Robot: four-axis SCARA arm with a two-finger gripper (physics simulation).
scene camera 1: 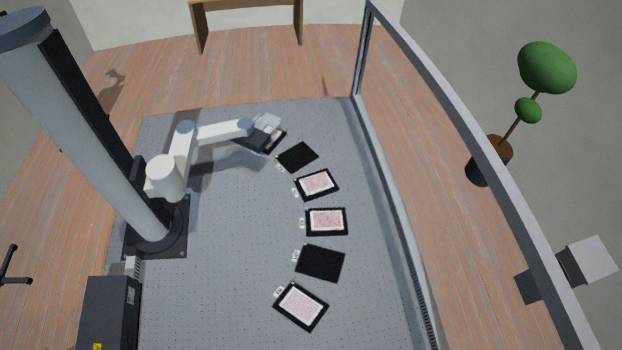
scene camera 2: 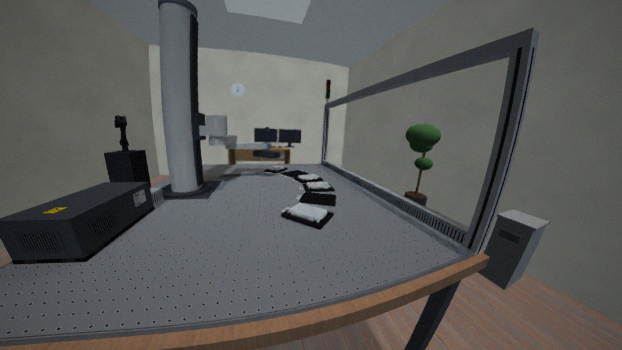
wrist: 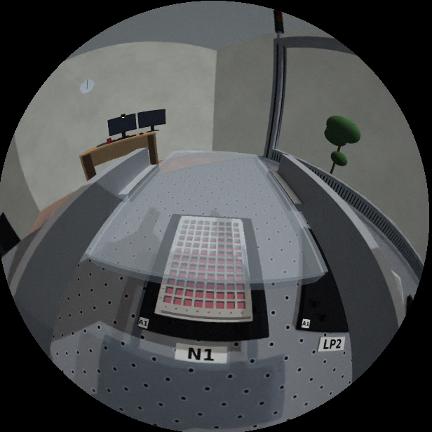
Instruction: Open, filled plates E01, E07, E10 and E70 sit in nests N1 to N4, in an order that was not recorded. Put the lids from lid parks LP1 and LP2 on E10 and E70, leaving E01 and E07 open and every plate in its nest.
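Places are measured from the arm's base along level axes (x back, y right, z up), in metres.
Pixels of known places: gripper, fingertip midpoint: [scene camera 1: 269, 119]; arm's base, link origin: [scene camera 1: 157, 227] [scene camera 2: 188, 191].
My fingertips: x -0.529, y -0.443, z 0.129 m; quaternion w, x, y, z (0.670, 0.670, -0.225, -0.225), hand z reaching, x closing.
For each thing: its top centre in the pictures, then the offset to it from my fingertips.
- Lid park LP2, top centre: [scene camera 1: 297, 154] [scene camera 2: 294, 171] dx -0.114, dy +0.149, dz -0.096 m
- lid park, top centre: [scene camera 1: 320, 261] [scene camera 2: 318, 195] dx -0.134, dy +0.662, dz -0.096 m
My gripper [scene camera 1: 268, 127] [wrist: 213, 157] is shut on a clear lid [wrist: 125, 245], held level above nest N1. Under the lid, the plate [wrist: 210, 295] in N1 shows pink-red wells. Lid park LP2 [scene camera 1: 297, 157] [scene camera 2: 295, 173] [wrist: 325, 305] is black and bare, right of N1 in the wrist view. The other lid park [scene camera 1: 320, 263] [scene camera 2: 318, 199] is also bare. Three more plates sit in nests: one [scene camera 1: 316, 183] [scene camera 2: 309, 177] beside LP2, one [scene camera 1: 327, 220] [scene camera 2: 318, 185] beyond it, one [scene camera 1: 301, 305] [scene camera 2: 308, 212] nearest scene camera 2. Whether any of these three wears a lid is too blurred to tell.
The arm's column [scene camera 1: 95, 135] [scene camera 2: 180, 100] stands left of the arc of nests. A dark controller box [scene camera 1: 107, 312] [scene camera 2: 75, 220] is on the table near its base. A framed guard [scene camera 1: 425, 80] [scene camera 2: 509, 140] runs along the table's right side.
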